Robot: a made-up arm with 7 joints. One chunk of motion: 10 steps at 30 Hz.
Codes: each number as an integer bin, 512 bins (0 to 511) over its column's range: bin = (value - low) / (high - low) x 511, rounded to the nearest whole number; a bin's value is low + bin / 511 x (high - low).
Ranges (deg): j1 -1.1..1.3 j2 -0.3..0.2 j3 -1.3..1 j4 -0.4..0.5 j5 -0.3..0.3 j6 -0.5..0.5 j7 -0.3..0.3
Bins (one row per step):
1: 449 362 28 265 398 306 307
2: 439 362 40 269 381 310 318
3: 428 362 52 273 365 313 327
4: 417 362 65 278 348 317 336
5: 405 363 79 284 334 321 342
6: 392 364 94 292 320 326 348
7: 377 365 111 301 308 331 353
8: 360 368 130 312 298 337 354
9: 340 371 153 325 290 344 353
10: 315 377 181 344 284 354 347
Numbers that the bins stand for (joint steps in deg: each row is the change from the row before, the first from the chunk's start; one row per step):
1: 1.009 0.054 -1.174 0.067 0.167 0.099 0.060
2: 0.962 0.054 -1.120 0.074 0.147 0.107 0.073
3: 0.910 0.054 -1.066 0.081 0.129 0.113 0.084
4: 0.859 0.054 -1.007 0.090 0.109 0.120 0.095
5: 0.802 0.055 -0.944 0.100 0.092 0.128 0.102
6: 0.741 0.056 -0.877 0.114 0.076 0.138 0.109
7: 0.671 0.057 -0.800 0.130 0.062 0.148 0.114
8: 0.591 0.060 -0.715 0.150 0.050 0.159 0.116
9: 0.497 0.063 -0.611 0.172 0.041 0.173 0.114
10: 0.379 0.069 -0.485 0.206 0.033 0.193 0.107

